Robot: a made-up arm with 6 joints. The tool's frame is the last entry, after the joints. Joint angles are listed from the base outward. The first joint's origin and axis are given. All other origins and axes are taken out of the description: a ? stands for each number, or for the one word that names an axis. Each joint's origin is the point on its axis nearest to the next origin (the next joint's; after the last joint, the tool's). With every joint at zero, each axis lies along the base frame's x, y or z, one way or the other. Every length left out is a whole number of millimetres.
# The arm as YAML. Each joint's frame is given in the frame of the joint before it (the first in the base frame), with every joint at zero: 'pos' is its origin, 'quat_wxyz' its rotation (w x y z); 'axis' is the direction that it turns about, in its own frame. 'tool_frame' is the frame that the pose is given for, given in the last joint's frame.
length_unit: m
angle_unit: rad
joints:
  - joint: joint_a
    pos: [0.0, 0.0, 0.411]
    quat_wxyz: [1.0, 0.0, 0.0, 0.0]
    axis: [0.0, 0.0, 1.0]
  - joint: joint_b
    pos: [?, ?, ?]
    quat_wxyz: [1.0, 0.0, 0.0, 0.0]
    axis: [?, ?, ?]
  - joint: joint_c
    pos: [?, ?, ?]
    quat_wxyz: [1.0, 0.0, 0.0, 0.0]
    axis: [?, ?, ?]
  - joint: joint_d
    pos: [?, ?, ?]
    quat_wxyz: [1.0, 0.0, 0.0, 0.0]
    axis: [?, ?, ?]
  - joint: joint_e
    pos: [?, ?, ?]
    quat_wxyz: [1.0, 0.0, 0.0, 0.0]
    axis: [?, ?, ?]
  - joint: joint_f
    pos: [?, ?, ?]
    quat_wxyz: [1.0, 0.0, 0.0, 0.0]
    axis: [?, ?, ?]
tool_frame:
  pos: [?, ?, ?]
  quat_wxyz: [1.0, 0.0, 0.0, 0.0]
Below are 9 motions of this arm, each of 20 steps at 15 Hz.
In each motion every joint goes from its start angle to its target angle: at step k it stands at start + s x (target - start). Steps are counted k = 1, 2, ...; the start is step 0. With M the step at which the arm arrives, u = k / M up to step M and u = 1 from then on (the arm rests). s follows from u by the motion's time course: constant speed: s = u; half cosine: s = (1 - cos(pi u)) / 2; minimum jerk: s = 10 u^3 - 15 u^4 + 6 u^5.
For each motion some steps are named. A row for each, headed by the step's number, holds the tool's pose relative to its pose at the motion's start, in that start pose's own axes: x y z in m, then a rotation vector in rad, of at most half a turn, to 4 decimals.
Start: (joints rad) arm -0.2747 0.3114 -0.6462 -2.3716 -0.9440 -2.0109
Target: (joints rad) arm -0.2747 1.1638 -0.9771 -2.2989 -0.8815 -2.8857
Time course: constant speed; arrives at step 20
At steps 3, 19, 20:
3: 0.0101 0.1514 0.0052 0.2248 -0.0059 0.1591
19: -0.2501 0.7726 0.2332 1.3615 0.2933 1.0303
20: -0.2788 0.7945 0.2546 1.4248 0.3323 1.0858

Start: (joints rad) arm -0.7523 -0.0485 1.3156 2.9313 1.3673 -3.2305
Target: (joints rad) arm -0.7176 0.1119 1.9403 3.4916 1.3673 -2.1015
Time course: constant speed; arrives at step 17
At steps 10, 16, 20:
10: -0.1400 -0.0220 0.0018 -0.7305 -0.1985 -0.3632
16: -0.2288 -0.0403 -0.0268 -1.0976 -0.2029 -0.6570
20: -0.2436 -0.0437 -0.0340 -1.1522 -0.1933 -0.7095

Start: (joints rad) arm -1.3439 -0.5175 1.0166 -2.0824 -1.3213 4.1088
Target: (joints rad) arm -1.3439 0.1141 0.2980 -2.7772 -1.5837 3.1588
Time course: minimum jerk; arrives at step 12
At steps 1, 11, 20:
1: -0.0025 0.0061 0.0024 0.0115 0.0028 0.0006
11: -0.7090 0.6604 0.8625 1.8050 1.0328 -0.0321
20: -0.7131 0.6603 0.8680 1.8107 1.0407 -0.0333

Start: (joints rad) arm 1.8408 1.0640 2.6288 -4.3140 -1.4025 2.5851
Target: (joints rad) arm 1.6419 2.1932 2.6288 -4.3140 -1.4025 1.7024
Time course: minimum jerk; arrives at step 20
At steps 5, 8, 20:
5: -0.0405 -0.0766 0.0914 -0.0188 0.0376 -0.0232
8: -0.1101 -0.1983 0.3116 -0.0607 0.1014 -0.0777
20: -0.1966 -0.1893 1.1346 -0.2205 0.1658 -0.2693

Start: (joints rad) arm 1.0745 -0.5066 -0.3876 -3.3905 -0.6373 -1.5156
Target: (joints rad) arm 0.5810 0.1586 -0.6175 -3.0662 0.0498 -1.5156
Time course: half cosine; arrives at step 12
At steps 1, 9, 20:
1: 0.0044 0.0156 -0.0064 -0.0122 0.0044 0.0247
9: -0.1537 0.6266 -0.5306 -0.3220 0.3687 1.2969
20: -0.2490 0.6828 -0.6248 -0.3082 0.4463 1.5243

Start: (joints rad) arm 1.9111 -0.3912 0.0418 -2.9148 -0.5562 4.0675
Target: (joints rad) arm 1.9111 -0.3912 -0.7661 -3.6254 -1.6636 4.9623
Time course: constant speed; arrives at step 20
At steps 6, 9, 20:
6: -0.0645 0.1283 -0.0735 -0.0899 0.0591 -0.1360
9: -0.1132 0.1856 -0.1115 -0.1651 0.1339 -0.2072
20: -0.3796 0.3459 -0.2240 -0.6615 0.5798 -0.3741

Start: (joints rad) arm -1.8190 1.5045 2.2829 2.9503 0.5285 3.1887
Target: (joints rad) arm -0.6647 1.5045 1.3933 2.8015 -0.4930 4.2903
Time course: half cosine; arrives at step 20
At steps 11, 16, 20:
11: -0.0441 0.9707 -0.3304 -0.3257 -0.1461 0.5128
16: -0.4371 1.4627 -0.4686 -0.5068 -0.3153 0.7225
20: -0.5941 1.5729 -0.4992 -0.5611 -0.3763 0.7729

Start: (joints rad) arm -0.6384 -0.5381 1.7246 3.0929 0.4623 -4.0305
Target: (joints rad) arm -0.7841 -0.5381 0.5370 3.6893 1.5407 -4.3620
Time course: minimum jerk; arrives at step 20
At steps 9, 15, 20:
9: 0.1078 -0.3491 -0.2507 -0.1470 0.4134 -0.8279
15: -0.0588 -0.7244 -0.4341 -0.4571 0.6507 -1.8758
20: -0.1172 -0.7814 -0.4526 -0.5574 0.6558 -2.0921

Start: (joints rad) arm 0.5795 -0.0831 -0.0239 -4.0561 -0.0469 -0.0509
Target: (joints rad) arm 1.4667 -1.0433 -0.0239 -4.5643 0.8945 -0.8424
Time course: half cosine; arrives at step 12
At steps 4, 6, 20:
4: -0.2605 -0.2393 0.0588 0.3377 -0.3286 -0.2883
6: -0.5785 -0.3616 0.0395 0.6247 -0.7455 -0.5398
20: -1.1442 -0.1951 -0.2131 0.9001 -1.7681 -0.9350

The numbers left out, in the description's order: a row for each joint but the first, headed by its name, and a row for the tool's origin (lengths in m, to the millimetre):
joint_b: xyz 0.192 0.0 0.0, axis 0.0 1.0 0.0
joint_c: xyz 0.0 0.0 0.674, axis 0.0 -1.0 0.0
joint_d: xyz 0.695 0.0 0.214, axis -1.0 0.0 0.0
joint_e: xyz 0.0 0.0 0.0, axis 0.0 -1.0 0.0
joint_f: xyz 0.164 0.0 0.0, axis -1.0 0.0 0.0
tool: xyz 0.0 0.0 0.0

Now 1 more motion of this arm.
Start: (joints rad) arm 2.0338 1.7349 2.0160 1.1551 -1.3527 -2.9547
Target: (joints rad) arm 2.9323 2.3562 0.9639 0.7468 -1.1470 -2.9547
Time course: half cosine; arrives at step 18
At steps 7, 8, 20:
7: -0.2422 -0.6836 -0.0491 -0.5711 0.1280 -0.2638
8: -0.3119 -0.8497 0.0034 -0.7204 0.1448 -0.3110
20: -0.5245 -1.5585 0.8793 -1.7134 0.0105 -0.3286

